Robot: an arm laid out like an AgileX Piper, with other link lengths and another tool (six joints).
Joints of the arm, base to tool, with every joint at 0 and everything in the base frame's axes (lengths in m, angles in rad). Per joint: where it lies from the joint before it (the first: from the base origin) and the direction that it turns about. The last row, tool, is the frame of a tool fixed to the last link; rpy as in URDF.
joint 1: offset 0 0 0.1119 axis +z
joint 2: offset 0 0 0 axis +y
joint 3: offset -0.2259 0 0.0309 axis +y
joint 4: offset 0.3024 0 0.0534 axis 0.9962 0 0.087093
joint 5: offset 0 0 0 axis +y
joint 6: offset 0.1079 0 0.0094 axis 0.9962 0 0.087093
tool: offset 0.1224 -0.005 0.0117 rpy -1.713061 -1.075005 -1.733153
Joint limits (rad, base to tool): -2.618..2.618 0..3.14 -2.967..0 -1.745..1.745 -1.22..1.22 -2.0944..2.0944
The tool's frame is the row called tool.
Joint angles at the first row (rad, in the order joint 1, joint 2, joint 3, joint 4, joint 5, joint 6):
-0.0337, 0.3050, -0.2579, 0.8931, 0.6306, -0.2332
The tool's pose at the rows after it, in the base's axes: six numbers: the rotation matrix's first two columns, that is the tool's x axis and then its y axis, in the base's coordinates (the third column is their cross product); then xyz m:
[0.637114 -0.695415 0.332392 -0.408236 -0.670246 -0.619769 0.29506 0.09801 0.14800]
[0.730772 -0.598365 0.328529 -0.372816 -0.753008 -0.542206 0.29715 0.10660 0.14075]
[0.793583 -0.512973 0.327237 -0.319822 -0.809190 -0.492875 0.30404 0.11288 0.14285]
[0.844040 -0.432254 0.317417 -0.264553 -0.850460 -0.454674 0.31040 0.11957 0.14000]
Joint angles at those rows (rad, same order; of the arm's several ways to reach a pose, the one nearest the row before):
-0.0337, 0.4784, -0.3577, 0.8234, 0.7232, -0.2894
-0.0338, 0.6295, -0.4614, 0.8029, 0.8135, -0.3693
-0.0338, 0.7626, -0.5697, 0.7935, 0.8824, -0.4408
-0.0267, 0.8789, -0.6544, 0.7890, 0.9339, -0.5063

